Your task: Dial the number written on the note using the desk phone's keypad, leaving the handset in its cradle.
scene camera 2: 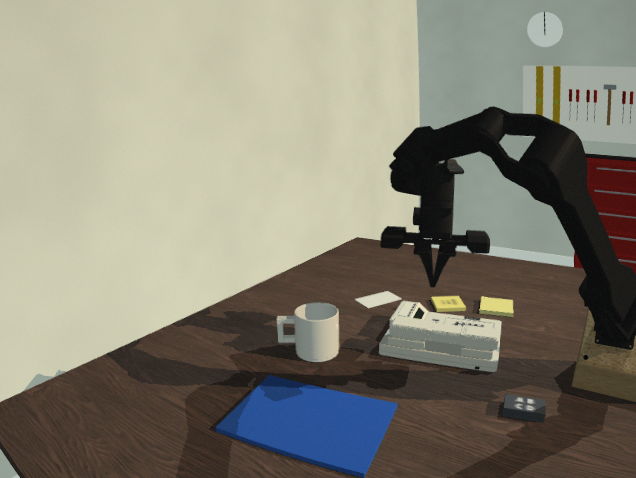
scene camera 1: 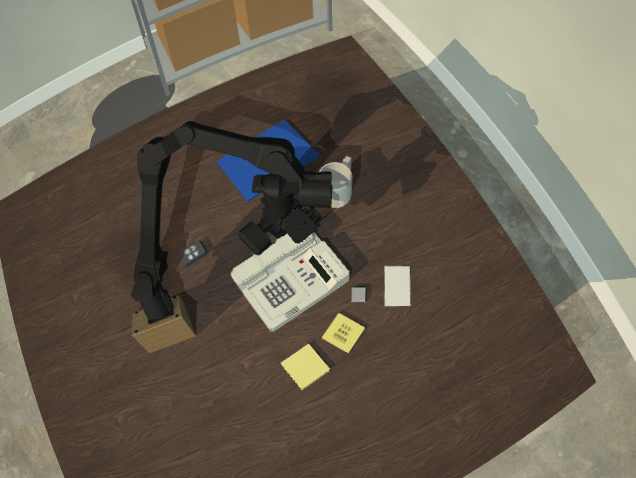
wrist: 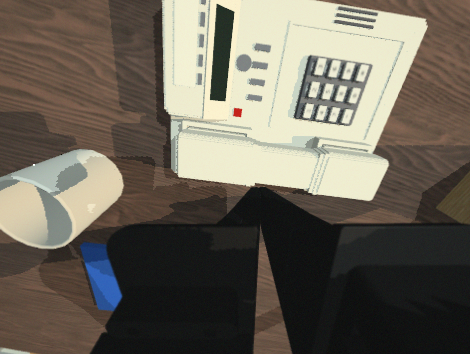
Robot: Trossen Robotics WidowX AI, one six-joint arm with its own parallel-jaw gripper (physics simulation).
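Where they show: gripper, fingertip midpoint: (scene camera 2: 432,286) (scene camera 1: 283,233) (wrist: 258,194); arm's base, link origin: (scene camera 2: 615,328) (scene camera 1: 160,314).
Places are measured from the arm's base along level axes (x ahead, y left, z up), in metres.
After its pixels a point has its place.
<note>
The white desk phone (scene camera 1: 295,287) @(x 0.312, y -0.033, z -0.076 m) (scene camera 2: 442,354) @(x 0.285, y 0.083, z -0.076 m) (wrist: 277,30) @(x 0.340, y -0.056, z -0.075 m) lies on the table. Its handset (scene camera 1: 264,260) @(x 0.272, y 0.042, z -0.040 m) (wrist: 250,160) @(x 0.327, y 0.052, z -0.037 m) rests in the cradle along one side. The keypad (scene camera 1: 277,291) @(x 0.271, y -0.027, z -0.071 m) (wrist: 334,90) @(x 0.270, y -0.029, z -0.071 m) is uncovered in scene camera 1 and the wrist view; its digits are too blurred to read there. The yellow note (scene camera 1: 343,333) @(x 0.365, y -0.176, z -0.088 m) (scene camera 2: 448,303) @(x 0.363, y -0.166, z -0.089 m) carries three lines that look like 111-, 849-, 0904; the middle one is uncertain. My gripper (scene camera 2: 433,284) @(x 0.328, y 0.048, z 0.034 m) (wrist: 258,194) @(x 0.328, y 0.048, z 0.034 m) is shut and empty, pointing down above the phone's height. In the wrist view its tips appear beside the handset's outer edge. Scene camera 1 hides the tips.
A white mug (scene camera 1: 343,182) @(x 0.534, y 0.178, z -0.088 m) (scene camera 2: 317,334) @(x 0.478, y 0.192, z -0.038 m) (wrist: 95,185) @(x 0.471, y 0.136, z -0.051 m) stands near the phone. A blue flat item (scene camera 1: 241,177) @(x 0.309, y 0.307, z -0.089 m) (scene camera 2: 313,421) @(x 0.380, y 0.339, z -0.089 m) (wrist: 102,282) @(x 0.478, y 0.355, z -0.089 m), a dark ABCD block (scene camera 1: 192,253) @(x 0.120, y 0.154, z -0.082 m) (scene camera 2: 523,408) @(x 0.118, y 0.170, z -0.082 m), a blank yellow pad (scene camera 1: 305,366) @(x 0.255, y -0.213, z -0.087 m) (scene camera 2: 496,306) @(x 0.253, y -0.200, z -0.087 m), a white card (scene camera 1: 397,285) @(x 0.529, y -0.122, z -0.096 m) (scene camera 2: 378,299) @(x 0.527, y -0.121, z -0.096 m) and a small grey block (scene camera 1: 358,294) @(x 0.435, y -0.106, z -0.085 m) lie around.
</note>
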